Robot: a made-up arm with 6 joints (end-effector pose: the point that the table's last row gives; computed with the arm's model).
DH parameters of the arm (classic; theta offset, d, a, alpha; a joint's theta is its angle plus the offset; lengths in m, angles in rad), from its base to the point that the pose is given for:
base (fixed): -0.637 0 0.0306 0
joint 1: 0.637 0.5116 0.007 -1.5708
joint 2: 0.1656 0 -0.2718 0
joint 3: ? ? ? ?
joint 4: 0 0.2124 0.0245 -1.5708
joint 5: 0 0.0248 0.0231 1.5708
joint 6: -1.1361 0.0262 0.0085 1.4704
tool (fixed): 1.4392 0.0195 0 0
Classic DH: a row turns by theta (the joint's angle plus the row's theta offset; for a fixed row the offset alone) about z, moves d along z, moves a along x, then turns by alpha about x.
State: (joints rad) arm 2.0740 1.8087 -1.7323 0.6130 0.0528 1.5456
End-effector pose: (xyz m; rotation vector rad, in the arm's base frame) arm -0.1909 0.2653 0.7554 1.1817 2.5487 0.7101
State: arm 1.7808 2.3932 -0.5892 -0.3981 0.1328 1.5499
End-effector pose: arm -0.0018 0.1527 0.4325 -0.4607 1.5487 -0.1704
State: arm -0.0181 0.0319 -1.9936 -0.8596 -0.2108 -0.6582
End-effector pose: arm -0.3531 -0.0072 0.7744 -0.5906 -1.9965 -1.1936
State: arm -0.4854 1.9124 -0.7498 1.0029 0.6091 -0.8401
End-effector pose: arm 0.3000 -0.1011 0.5602 1.0514 1.4412 -0.3544
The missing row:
joint 3: 1.318 0.0064 -0.0381 1.5708
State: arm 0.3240 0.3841 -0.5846 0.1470 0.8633 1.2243
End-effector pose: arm -0.0014 -0.0033 0.6852 1.5745 0.9611 -0.2015
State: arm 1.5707 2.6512 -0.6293 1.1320 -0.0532 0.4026
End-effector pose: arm -0.0194 0.1844 0.3636 -0.0263 1.5299 -0.6592
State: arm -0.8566 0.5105 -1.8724 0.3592 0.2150 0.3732
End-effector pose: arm -0.0683 0.1304 0.9161 0.4864 -1.1849 -0.0342
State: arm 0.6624 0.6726 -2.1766 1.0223 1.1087 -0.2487
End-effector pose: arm -0.1694 -0.0964 0.9331 0.4372 -0.1117 1.5858
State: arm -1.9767 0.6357 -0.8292 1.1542 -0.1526 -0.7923
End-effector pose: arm 0.0441 -0.0646 0.8222 0.3071 -0.9658 -1.9142
